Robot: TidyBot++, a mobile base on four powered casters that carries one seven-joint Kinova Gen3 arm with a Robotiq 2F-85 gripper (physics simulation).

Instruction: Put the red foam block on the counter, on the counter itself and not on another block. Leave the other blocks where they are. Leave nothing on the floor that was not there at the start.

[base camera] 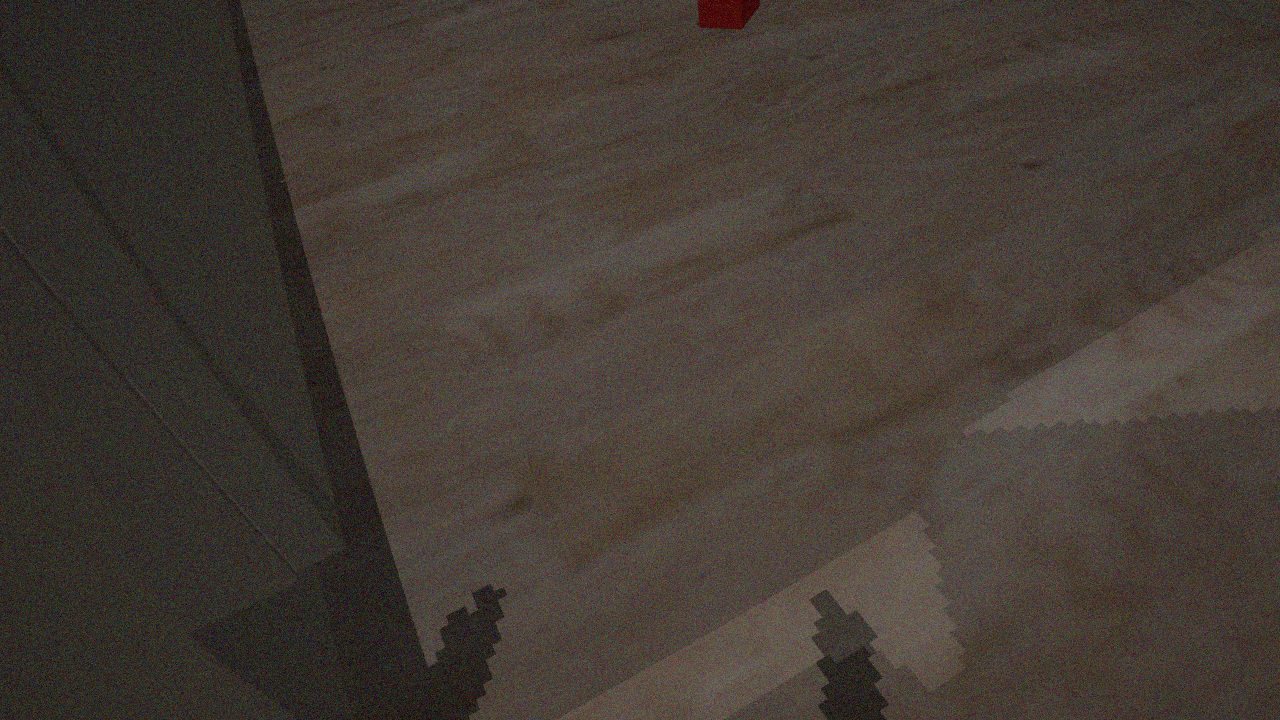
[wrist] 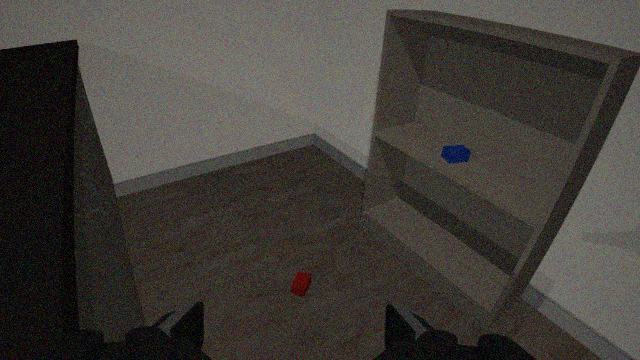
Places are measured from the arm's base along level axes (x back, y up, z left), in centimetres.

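Where they show: gripper, fingertip midpoint: (wrist: pixel 295 324).
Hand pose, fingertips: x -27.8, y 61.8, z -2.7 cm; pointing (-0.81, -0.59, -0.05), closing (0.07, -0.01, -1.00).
Note:
Each offset is from my fingertips to the top centre of the thing.
The red foam block {dx -85.1, dy -97.0, dz -5.8 cm} (base camera: pixel 726 10) (wrist: pixel 301 284) lies on the wooden floor. In the base camera view it is cut off by the top edge; in the wrist view it is below the middle, beyond the fingertips. My gripper (base camera: pixel 657 595) (wrist: pixel 295 324) is open, with its fingers wide apart and nothing between them, and it is apart from the red block. A blue block {dx -98.9, dy -42.2, dz -67.0 cm} (wrist: pixel 456 154) lies on the middle shelf of a shelf unit. I cannot tell from these frames which surface is the counter.
The shelf unit (wrist: pixel 570 200) stands against the wall at the right of the wrist view. A tall dark furniture piece (wrist: pixel 37 190) stands at the left there. A dark panel (base camera: pixel 161 268) fills the left side of the base camera view. Walls with a baseboard (wrist: pixel 215 164) meet at a corner behind.

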